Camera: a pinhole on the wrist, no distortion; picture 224 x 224 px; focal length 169.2 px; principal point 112.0 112.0 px. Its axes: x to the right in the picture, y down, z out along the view. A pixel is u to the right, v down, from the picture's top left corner.
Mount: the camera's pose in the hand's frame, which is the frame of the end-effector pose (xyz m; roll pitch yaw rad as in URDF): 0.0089 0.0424 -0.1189 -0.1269 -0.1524 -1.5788
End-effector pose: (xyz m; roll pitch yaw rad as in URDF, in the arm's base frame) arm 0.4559 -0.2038 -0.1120 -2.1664 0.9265 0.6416
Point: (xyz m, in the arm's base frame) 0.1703 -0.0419 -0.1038
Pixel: 196 49
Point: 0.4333 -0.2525 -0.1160
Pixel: 132 40
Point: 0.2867 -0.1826 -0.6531
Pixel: 56 203
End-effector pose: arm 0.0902 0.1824 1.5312 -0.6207 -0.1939 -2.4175
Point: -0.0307 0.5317 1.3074
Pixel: behind the camera
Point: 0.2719 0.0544 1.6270
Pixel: 101 69
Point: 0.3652 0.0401 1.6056
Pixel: 75 41
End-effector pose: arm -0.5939 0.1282 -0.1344 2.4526 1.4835 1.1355
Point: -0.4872 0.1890 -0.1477
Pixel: 8 112
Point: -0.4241 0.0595 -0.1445
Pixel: 64 91
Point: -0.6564 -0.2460 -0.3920
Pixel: 213 170
